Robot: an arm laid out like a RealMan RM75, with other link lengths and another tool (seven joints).
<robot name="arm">
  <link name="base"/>
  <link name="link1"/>
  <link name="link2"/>
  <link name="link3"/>
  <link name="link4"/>
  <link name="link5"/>
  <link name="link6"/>
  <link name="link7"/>
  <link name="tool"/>
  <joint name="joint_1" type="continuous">
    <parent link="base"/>
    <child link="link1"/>
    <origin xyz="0 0 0.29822"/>
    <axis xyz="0 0 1"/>
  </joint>
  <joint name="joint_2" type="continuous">
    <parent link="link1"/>
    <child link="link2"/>
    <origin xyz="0 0 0"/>
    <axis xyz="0 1 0"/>
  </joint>
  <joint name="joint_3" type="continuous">
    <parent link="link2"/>
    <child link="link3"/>
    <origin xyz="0 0 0.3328"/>
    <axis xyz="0 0 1"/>
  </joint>
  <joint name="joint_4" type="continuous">
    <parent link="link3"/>
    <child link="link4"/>
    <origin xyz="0 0 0"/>
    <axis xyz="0 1 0"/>
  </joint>
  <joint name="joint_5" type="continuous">
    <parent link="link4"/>
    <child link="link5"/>
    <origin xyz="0 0 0.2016"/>
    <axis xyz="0 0 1"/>
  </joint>
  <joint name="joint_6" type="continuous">
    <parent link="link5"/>
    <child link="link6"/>
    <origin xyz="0 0 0"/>
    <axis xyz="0 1 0"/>
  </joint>
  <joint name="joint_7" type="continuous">
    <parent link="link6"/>
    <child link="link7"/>
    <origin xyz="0 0 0.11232"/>
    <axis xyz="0 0 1"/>
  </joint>
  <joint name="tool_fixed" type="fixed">
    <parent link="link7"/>
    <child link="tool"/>
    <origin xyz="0.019 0.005 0.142" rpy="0 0.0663 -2.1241"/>
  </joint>
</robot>
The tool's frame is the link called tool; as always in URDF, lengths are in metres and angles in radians. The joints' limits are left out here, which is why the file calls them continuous.
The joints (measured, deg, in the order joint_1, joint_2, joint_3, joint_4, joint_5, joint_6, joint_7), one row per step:
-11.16 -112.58 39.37 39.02 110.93 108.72 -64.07
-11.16 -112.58 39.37 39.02 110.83 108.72 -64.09
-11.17 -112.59 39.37 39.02 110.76 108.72 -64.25
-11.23 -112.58 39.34 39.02 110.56 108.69 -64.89
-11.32 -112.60 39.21 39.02 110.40 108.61 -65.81
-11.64 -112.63 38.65 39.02 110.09 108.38 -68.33
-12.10 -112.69 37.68 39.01 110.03 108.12 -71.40
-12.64 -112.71 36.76 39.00 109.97 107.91 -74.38
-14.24 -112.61 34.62 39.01 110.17 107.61 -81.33
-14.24 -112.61 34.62 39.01 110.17 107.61 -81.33
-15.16 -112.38 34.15 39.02 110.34 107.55 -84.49
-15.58 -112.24 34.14 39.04 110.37 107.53 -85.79
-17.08 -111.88 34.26 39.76 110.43 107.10 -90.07
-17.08 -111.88 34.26 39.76 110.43 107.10 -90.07
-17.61 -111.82 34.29 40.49 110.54 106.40 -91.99
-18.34 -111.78 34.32 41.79 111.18 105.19 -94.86
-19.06 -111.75 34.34 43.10 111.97 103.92 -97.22
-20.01 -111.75 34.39 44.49 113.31 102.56 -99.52
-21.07 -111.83 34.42 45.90 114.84 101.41 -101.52
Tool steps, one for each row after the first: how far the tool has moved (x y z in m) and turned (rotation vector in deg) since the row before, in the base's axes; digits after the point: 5 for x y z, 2 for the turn. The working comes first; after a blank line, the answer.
Tool pose at each row, in the base's axes (x y z in m, rotation vector in deg; the steps are taken from these numbers as rounded here):
-0.33188 0.25232 -0.00217 49.22 150.87 39.22
-0.33166 0.25258 -0.00193 49.20 150.80 39.34
-0.33141 0.25286 -0.00181 49.00 150.79 39.36
-0.33091 0.25409 -0.00113 48.22 150.83 39.44
-0.33045 0.25587 -0.00046 47.04 150.96 39.53
-0.32949 0.26139 0.00187 43.82 151.31 39.90
-0.32876 0.26829 0.00469 39.82 151.74 40.29
-0.32767 0.27530 0.00769 36.09 151.97 40.57
-0.32425 0.29213 0.01507 27.97 152.14 40.49
-0.32425 0.29213 0.01507 27.97 152.14 40.49
-0.32201 0.29945 0.01788 24.85 152.27 39.58
-0.32080 0.30243 0.01888 23.73 152.36 39.00
-0.31635 0.31456 0.02228 20.82 152.96 37.52
-0.31635 0.31456 0.02228 20.82 152.96 37.52
-0.31616 0.32122 0.02373 19.50 153.69 37.52
-0.31747 0.33073 0.02498 17.44 155.26 37.47
-0.31912 0.34008 0.02617 15.97 156.91 37.71
-0.32084 0.35008 0.02626 14.77 158.98 37.70
-0.32135 0.35964 0.02581 14.14 160.98 37.59

0.00022 0.00026 0.00024 0.07 -0.07 0.00
0.00025 0.00028 0.00012 -0.02 -0.09 0.11
0.00050 0.00123 0.00068 -0.08 -0.29 0.47
0.00046 0.00178 0.00067 -0.14 -0.37 0.74
0.00096 0.00552 0.00233 -0.28 -0.98 2.06
0.00073 0.00690 0.00282 -0.38 -1.15 2.58
0.00109 0.00701 0.00300 -0.40 -1.16 2.36
0.00342 0.01683 0.00738 -1.30 -2.62 5.01
0.00000 0.00000 0.00000 0.00 0.00 0.00
0.00224 0.00732 0.00281 -1.11 -0.94 1.83
0.00121 0.00298 0.00100 -0.58 -0.31 0.63
0.00445 0.01213 0.00340 -1.49 -0.42 1.78
0.00000 0.00000 0.00000 0.00 0.00 0.00
0.00019 0.00666 0.00145 -0.23 0.33 1.06
-0.00131 0.00951 0.00125 -0.41 0.93 1.76
-0.00165 0.00935 0.00119 -0.13 1.22 1.44
-0.00172 0.01000 0.00009 -0.30 1.66 1.32
-0.00051 0.00956 -0.00045 -0.29 1.73 0.91

